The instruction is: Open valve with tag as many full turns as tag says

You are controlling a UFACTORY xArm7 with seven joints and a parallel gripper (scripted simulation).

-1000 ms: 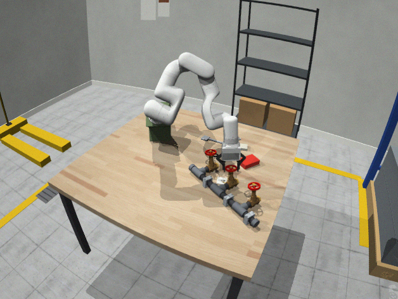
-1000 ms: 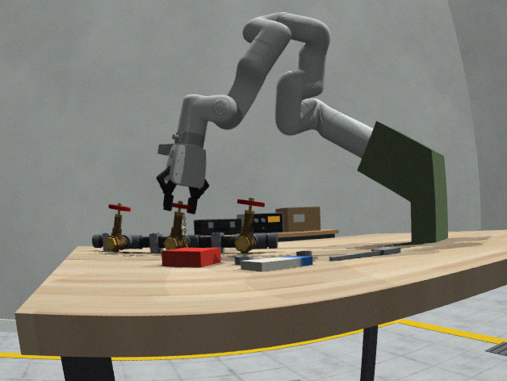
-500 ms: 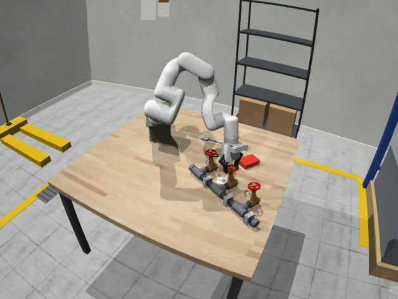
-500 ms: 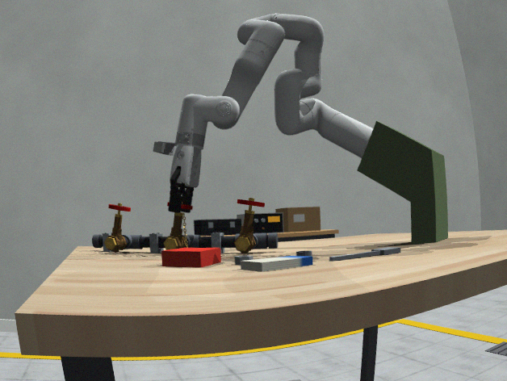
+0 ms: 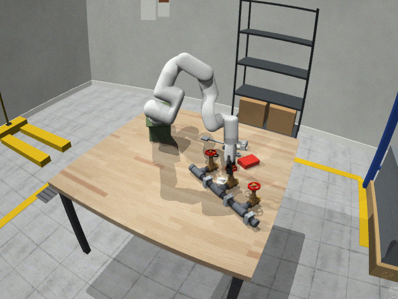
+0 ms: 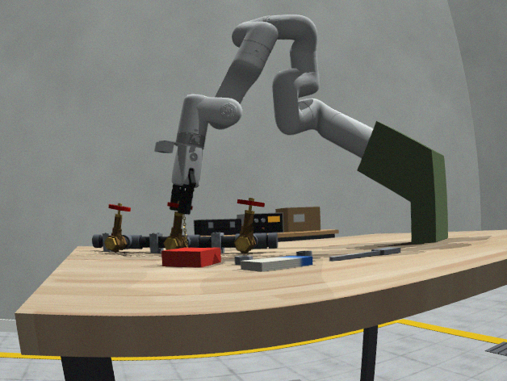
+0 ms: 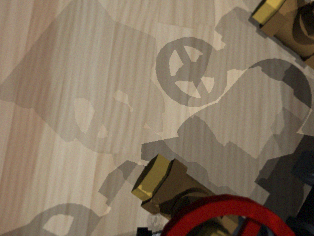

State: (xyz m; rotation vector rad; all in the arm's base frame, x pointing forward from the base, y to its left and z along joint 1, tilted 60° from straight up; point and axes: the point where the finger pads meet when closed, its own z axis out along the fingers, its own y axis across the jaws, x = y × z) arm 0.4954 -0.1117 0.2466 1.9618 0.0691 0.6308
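Right now the white tag is 5 cm behind my hand, 4 cm to the left of it and 12 cm below it. Also, from my hand: red block 11 cm ahead, 25 cm to the left, 11 cm below; then grey wrench 16 cm behind, 47 cm to the left, 12 cm below; then blue flat tool 4 cm ahead, 42 cm to the left, 12 cm below.
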